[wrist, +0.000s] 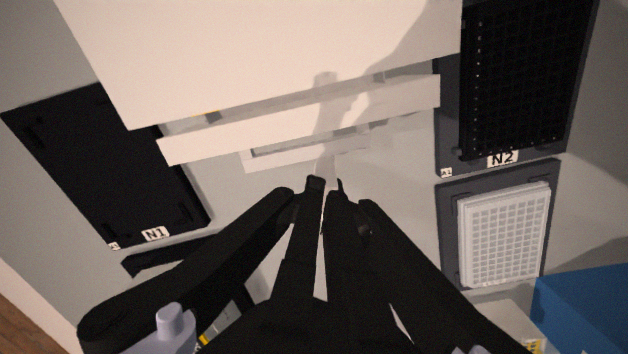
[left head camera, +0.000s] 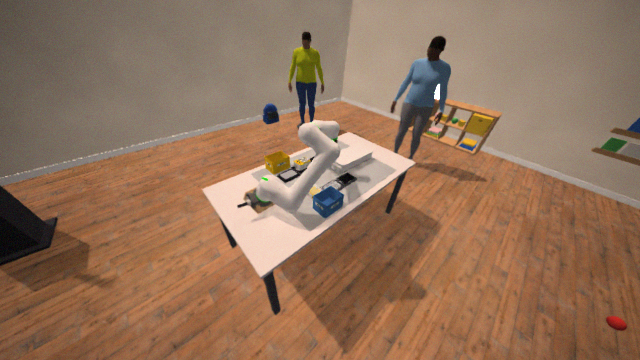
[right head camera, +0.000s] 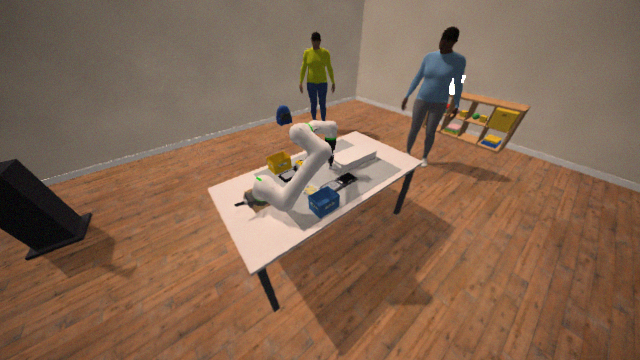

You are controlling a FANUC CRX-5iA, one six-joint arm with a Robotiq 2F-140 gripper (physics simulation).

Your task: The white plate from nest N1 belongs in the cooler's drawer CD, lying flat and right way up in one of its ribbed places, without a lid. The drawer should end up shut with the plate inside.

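Frame: origin at the arm's base, x ahead, y left, z up, level; metres.
Seen in the pictures: gripper, fingertip midpoint: [wrist: 323, 168] [left head camera: 329, 168] [right head camera: 330, 168]; arm's base, link origin: [left head camera: 263, 196] [right head camera: 260, 196].
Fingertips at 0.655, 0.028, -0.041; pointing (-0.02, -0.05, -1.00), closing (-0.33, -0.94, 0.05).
Offsets run from my fingertips to a thing's top centre, as dx, dy, dz. "spot": to the spot under its first point.
The white cooler [left head camera: 356, 159] [right head camera: 357, 156] [wrist: 260, 55] stands on the table. Its drawer CD @[spot: +0.049, +0.052, +0.038] [wrist: 240, 137] is open by a narrow gap, with the front panel and the handle @[spot: +0.019, +0.028, +0.013] [wrist: 287, 159] facing my gripper. The white plate does not show; the inside of the drawer is mostly hidden under the cooler's top. Nest N1 @[+0.022, +0.209, -0.016] [wrist: 112, 170] is black and its visible part holds no plate. My gripper [right head camera: 331, 165] [wrist: 323, 168] is shut and empty, pointing down close in front of the handle. I cannot tell whether the tips touch it. The arm hides it in the left head view.
Nest N2 @[spot: +0.019, -0.121, -0.020] [wrist: 445, 120] holds a black plate. Below it in the wrist view, another nest @[-0.130, -0.185, -0.016] [wrist: 447, 250] holds a white plate @[-0.130, -0.185, -0.006] [wrist: 505, 235]. A blue bin @[-0.304, -0.327, +0.088] [left head camera: 328, 202] [right head camera: 323, 202] [wrist: 585, 305] and a yellow bin @[-0.344, +0.318, +0.088] [left head camera: 277, 162] [right head camera: 278, 162] stand on the table. Two people stand behind it.
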